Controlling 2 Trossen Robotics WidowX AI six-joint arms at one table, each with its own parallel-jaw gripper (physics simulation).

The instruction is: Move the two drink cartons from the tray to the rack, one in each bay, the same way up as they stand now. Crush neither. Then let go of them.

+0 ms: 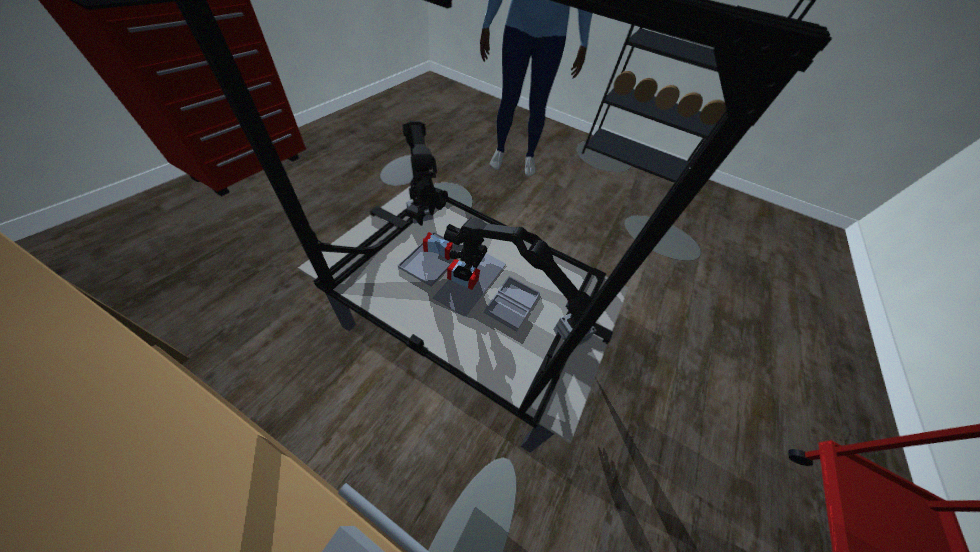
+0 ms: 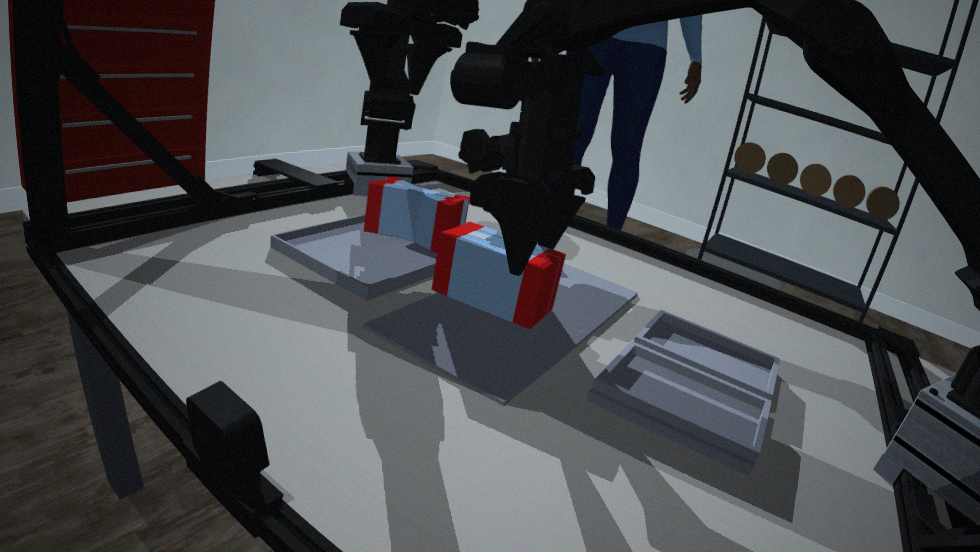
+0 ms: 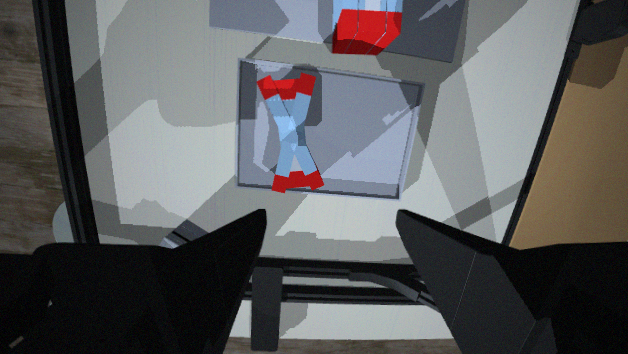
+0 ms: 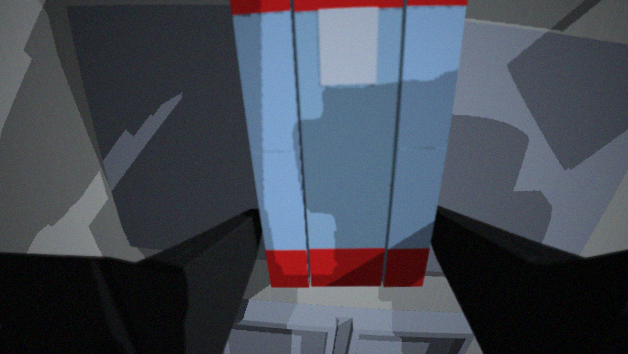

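Two light-blue drink cartons with red ends lie on their long sides. One carton rests in the grey tray, at its far end. The other carton lies on the flat grey mat. My right gripper is open and straddles this carton from above, with a finger on each side. My left gripper is open and empty, high above the near side of the tray. The two-bay rack stands empty.
Black frame posts and rails ring the table. A person stands behind it. A black shelf unit is at the back right, and a red drawer cabinet at the left.
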